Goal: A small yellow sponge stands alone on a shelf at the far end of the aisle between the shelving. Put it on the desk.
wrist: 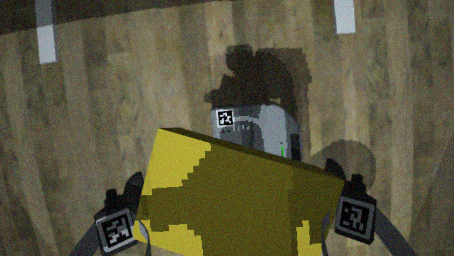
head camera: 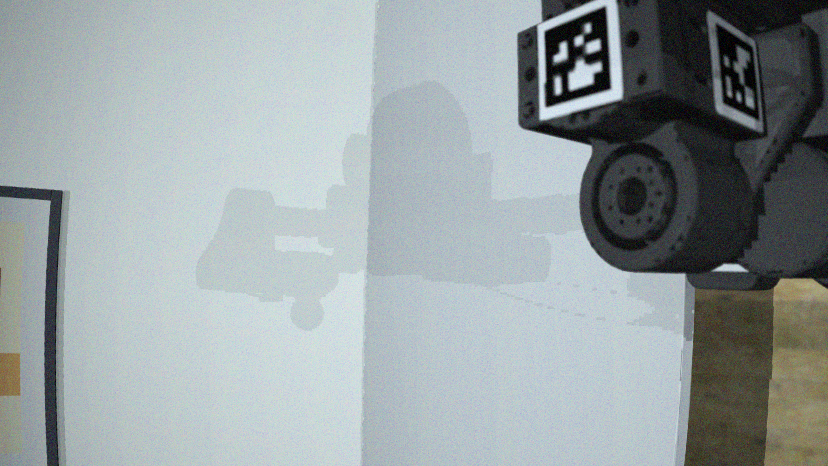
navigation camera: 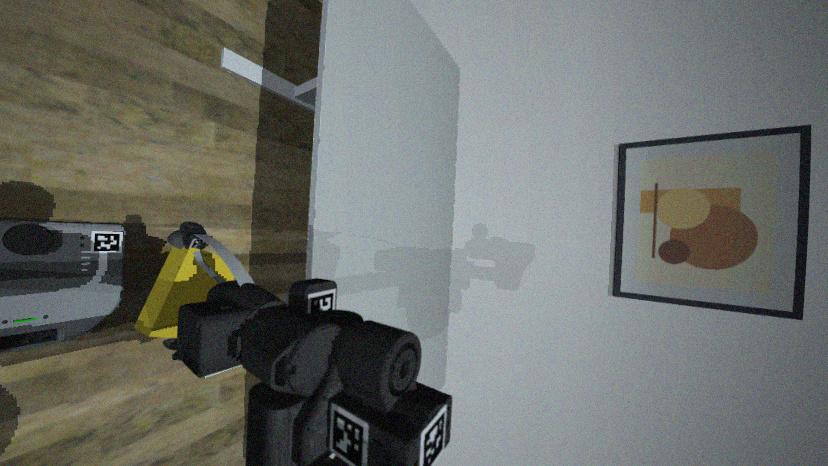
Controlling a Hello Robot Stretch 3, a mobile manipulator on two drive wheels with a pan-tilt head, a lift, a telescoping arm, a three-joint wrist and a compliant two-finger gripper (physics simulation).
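Seen in the pictures: gripper, fingertip midpoint: (wrist: 232, 186) (navigation camera: 181, 287); robot's base, link origin: (navigation camera: 30, 237).
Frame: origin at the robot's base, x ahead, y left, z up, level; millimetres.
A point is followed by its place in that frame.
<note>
The yellow sponge (navigation camera: 168, 289) {z 867, x -12, y -101 mm} (wrist: 245, 195) {z 868, x -28, y -140 mm} is between the two fingertips of my gripper (navigation camera: 180, 288) {z 816, x -21, y -126 mm} (wrist: 232, 186) {z 816, x -21, y -126 mm}, tilted, with one fingertip at each side. The gripper is shut on it. Both are over the wooden floor beside the long edge of the white desk (head camera: 451, 370) {z 720, x 166, y -832 mm} (navigation camera: 388, 144) {z 720, x 343, y -646 mm}, to the left of that edge in the navigation view. The desk top carries the robot's shadow. In the head view my wrist joints are at the upper right, and the fingers and sponge do not show. The shelf does not show in these views.
My base (navigation camera: 63, 289) {z 160, x -123, y -57 mm} (wrist: 272, 127) {z 160, x -159, y -86 mm} stands on the floor below the sponge. White desk feet (navigation camera: 249, 68) (wrist: 47, 46) stick out past the desk edge. A wall with a dark-framed picture (head camera: 52, 324) {z 1356, x 126, y -1175 mm} (navigation camera: 620, 219) {z 1361, x 156, y -1175 mm} is behind the desk.
</note>
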